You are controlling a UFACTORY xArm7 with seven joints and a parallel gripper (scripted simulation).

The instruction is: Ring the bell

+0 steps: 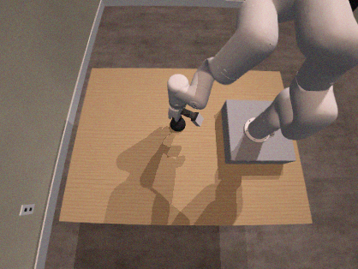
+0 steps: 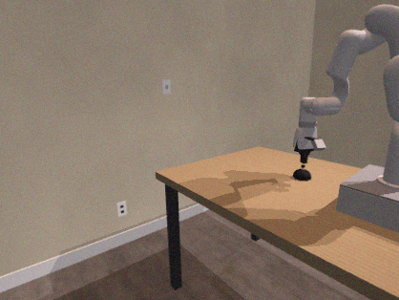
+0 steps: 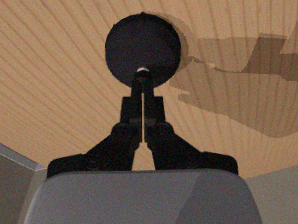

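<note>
Right now the button is 4 cm below my hand. From my hand the other things lie so: bell 6 cm below.
</note>
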